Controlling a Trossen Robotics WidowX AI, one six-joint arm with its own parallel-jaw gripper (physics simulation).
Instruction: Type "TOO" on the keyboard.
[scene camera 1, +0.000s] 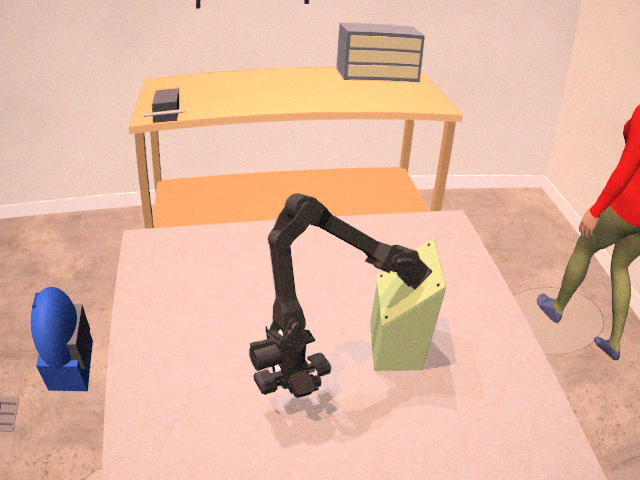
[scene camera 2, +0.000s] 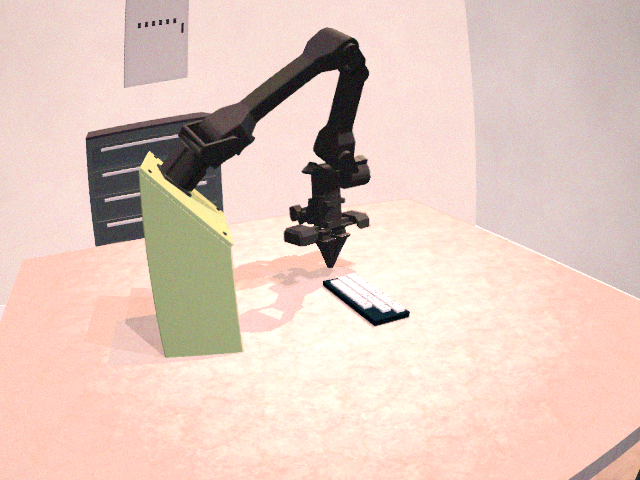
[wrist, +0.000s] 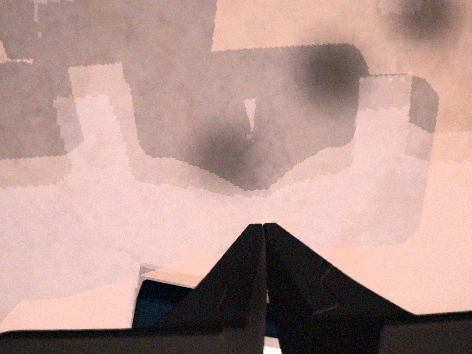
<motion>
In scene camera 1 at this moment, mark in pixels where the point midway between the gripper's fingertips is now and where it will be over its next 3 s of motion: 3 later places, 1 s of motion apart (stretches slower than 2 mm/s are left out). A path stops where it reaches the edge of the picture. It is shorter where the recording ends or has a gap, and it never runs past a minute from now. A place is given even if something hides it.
My gripper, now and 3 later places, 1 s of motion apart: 291, 392; 290, 395; 290, 384; 288, 377
</motion>
